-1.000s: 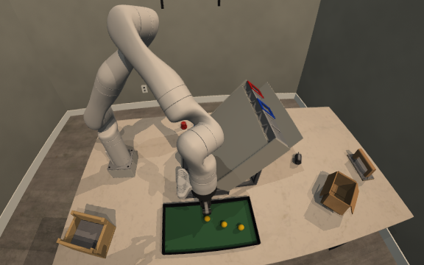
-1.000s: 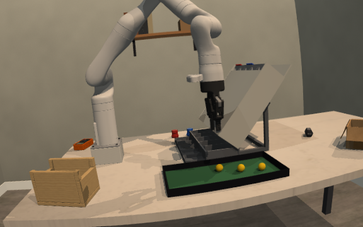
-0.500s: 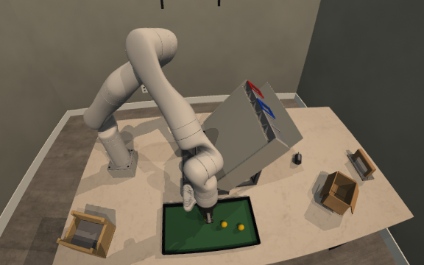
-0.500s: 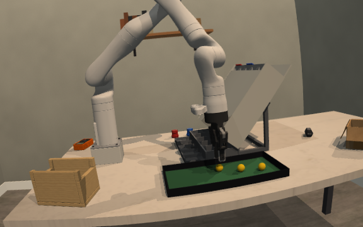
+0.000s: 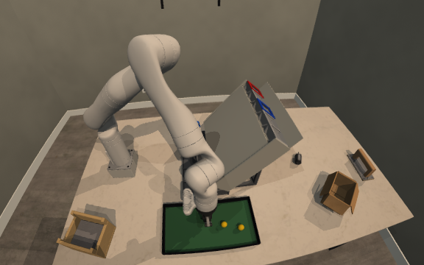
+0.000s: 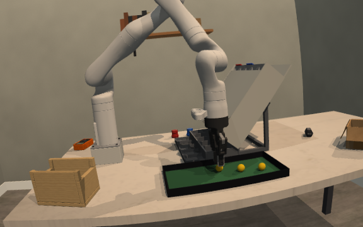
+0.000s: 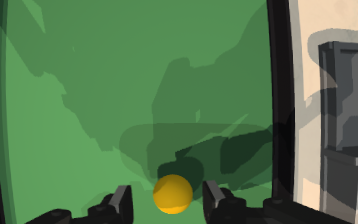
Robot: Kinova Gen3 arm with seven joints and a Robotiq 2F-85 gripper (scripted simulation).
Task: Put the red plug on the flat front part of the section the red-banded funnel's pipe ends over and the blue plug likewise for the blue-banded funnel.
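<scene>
Right now my hand is 1 cm short of the green marble tray, 2 cm to the left of it and 4 cm above it. Also, from my hand: black object 52 cm ahead, 24 cm to the left, 3 cm below; wooden crate 49 cm behind, 5 cm to the right; grey slanted cover 14 cm ahead, 30 cm to the left, 16 cm above.
</scene>
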